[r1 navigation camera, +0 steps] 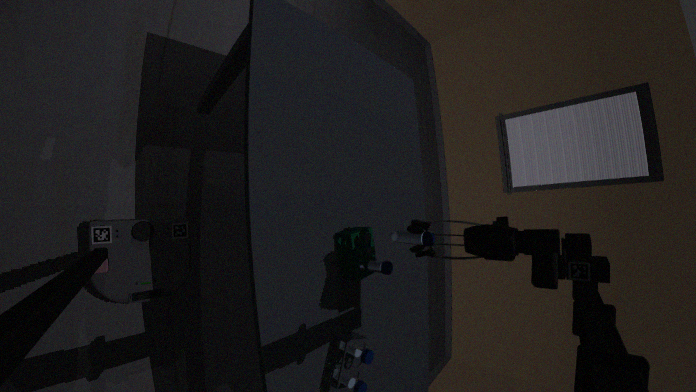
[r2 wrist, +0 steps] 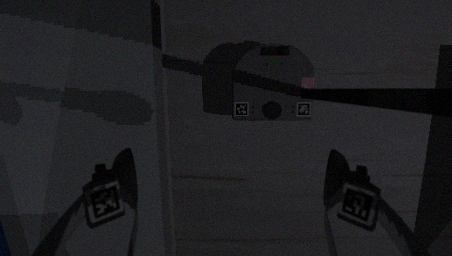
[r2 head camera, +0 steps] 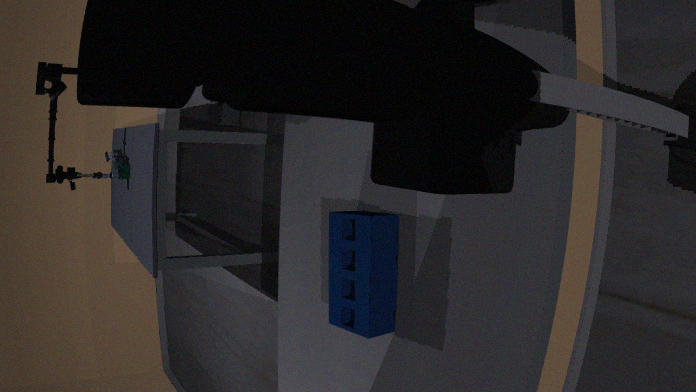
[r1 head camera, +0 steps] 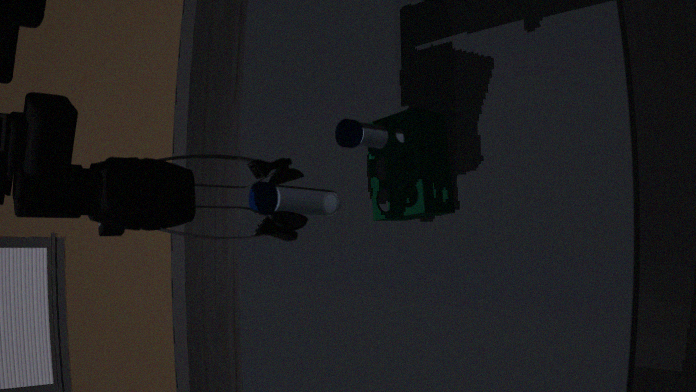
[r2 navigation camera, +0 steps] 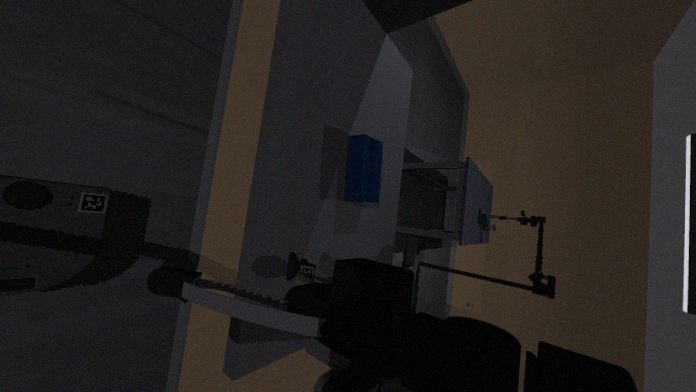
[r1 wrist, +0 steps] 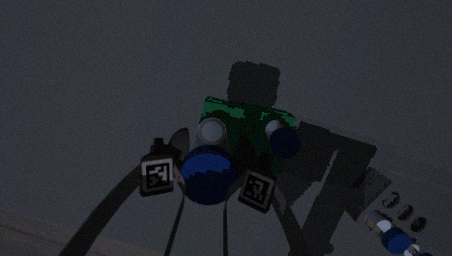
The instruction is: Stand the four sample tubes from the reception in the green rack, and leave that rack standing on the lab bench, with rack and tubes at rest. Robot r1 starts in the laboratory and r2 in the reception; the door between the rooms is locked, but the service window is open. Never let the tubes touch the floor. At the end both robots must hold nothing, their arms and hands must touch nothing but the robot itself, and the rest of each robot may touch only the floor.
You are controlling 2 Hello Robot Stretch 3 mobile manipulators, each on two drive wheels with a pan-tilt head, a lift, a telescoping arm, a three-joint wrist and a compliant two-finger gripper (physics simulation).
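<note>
r1's gripper [r1 head camera: 280, 198] [r1 navigation camera: 421, 239] [r1 wrist: 212, 150] is shut on a blue-capped tube [r1 head camera: 306, 200] [r1 navigation camera: 406, 237] [r1 wrist: 208, 175], held upright, cap up, above the green rack [r1 head camera: 422, 167] [r1 navigation camera: 350, 240] [r1 wrist: 227, 109] [r2 head camera: 124, 171] [r2 navigation camera: 482, 218]. In the wrist view its lower end overlaps the rack's left part. The rack stands on the lab bench [r1 head camera: 450, 310] [r1 navigation camera: 325, 125] [r2 head camera: 135, 210]. Another tube [r1 head camera: 349, 133] [r1 navigation camera: 384, 267] [r1 wrist: 285, 142] stands in it. Two further tubes [r1 navigation camera: 366, 356] [r1 wrist: 396, 240] stand in a dark rack [r1 wrist: 374, 186] nearby. r2's gripper [r2 wrist: 230, 185] is open and empty.
A blue block [r2 head camera: 382, 275] [r2 navigation camera: 362, 170] with square openings stands on a pale counter. r1's arm [r2 head camera: 51, 132] [r2 navigation camera: 540, 250] reaches over the bench. r2's base [r2 navigation camera: 55, 215] [r2 wrist: 272, 92] is on the floor. A wall lies behind the bench, with a slatted panel [r1 head camera: 25, 315] [r1 navigation camera: 575, 140].
</note>
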